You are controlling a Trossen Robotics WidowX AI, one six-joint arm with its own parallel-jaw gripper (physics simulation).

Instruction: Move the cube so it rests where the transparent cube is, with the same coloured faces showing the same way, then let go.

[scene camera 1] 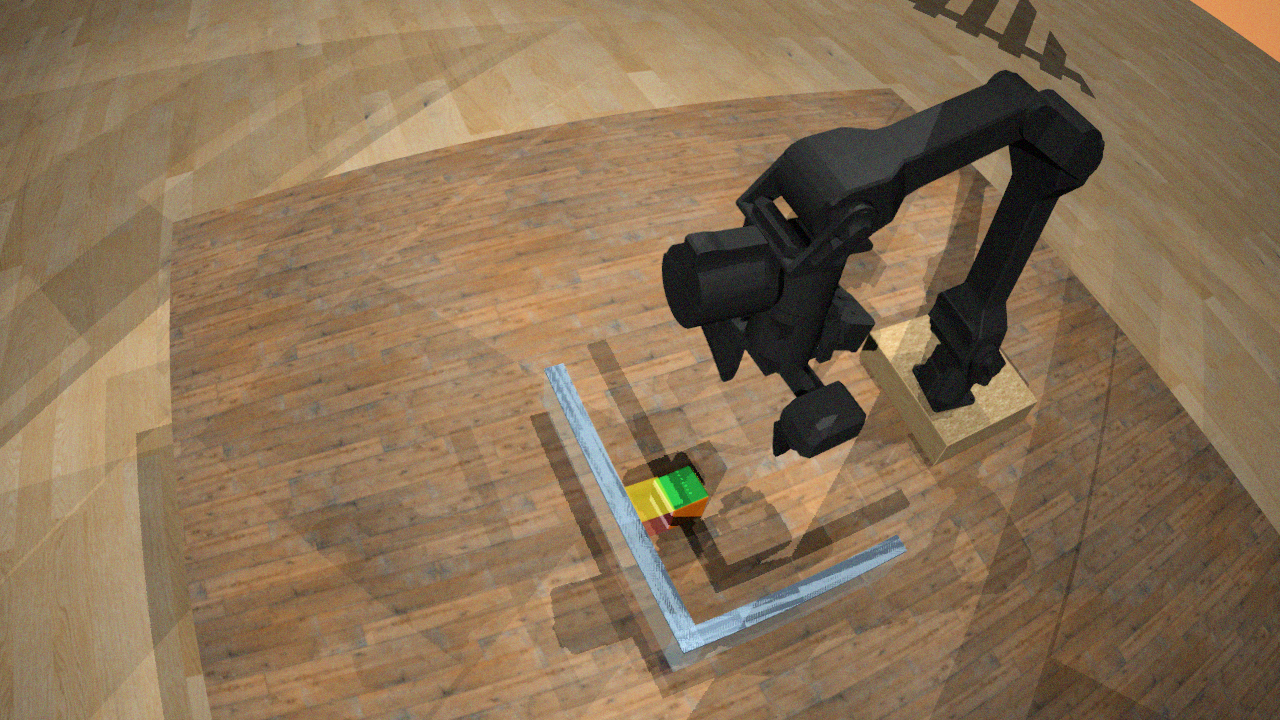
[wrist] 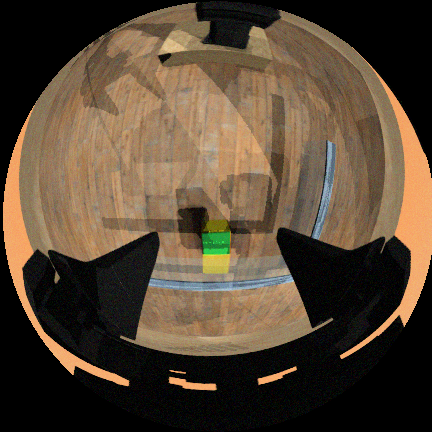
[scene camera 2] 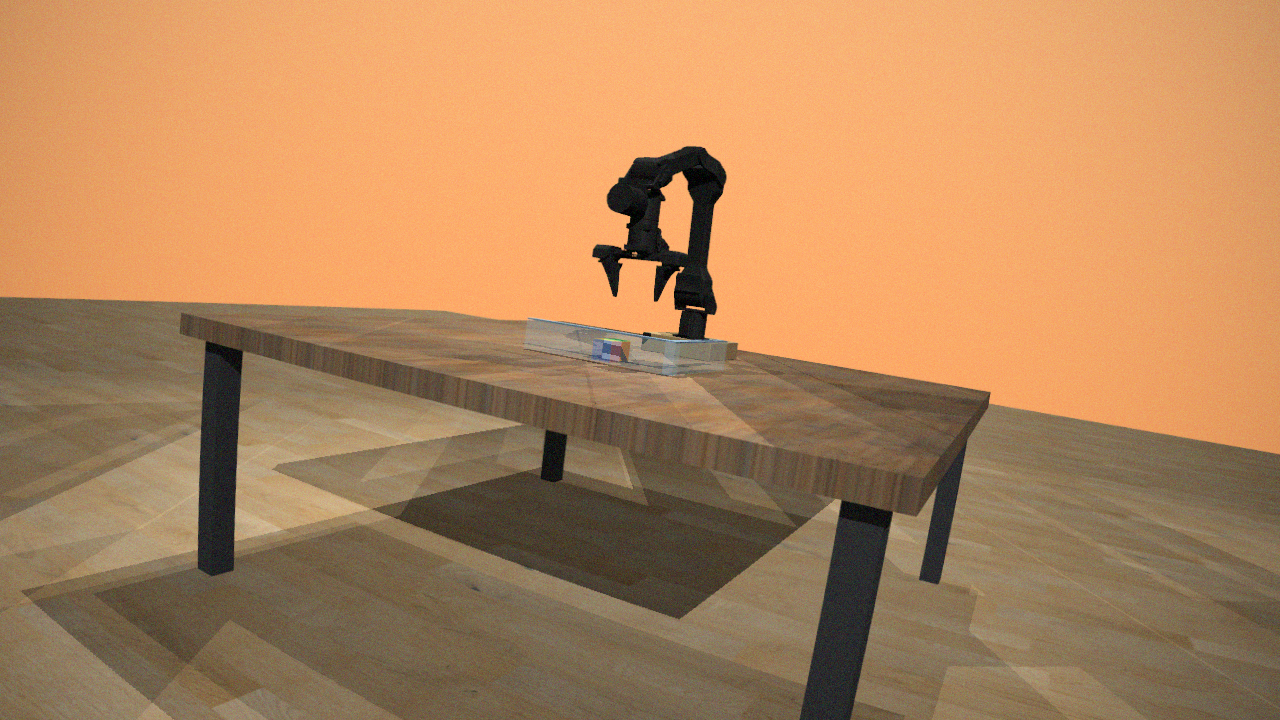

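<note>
The solid cube rests on the table with green on top; its orange side shows in scene camera 1 and its yellow side faces the arm's base in the wrist view. The transparent cube has a yellow top and a reddish side, and lies directly between the solid cube and the long wall. In scene camera 2 the two cubes overlap behind the clear wall. My gripper is open and empty, pointing down, well above the table and on the base side of the cubes in scene camera 1.
A low clear wall with a pale blue top edge runs behind the transparent cube. A second wall meets it at a corner. The arm stands on a light wooden block. Shadows cross the table.
</note>
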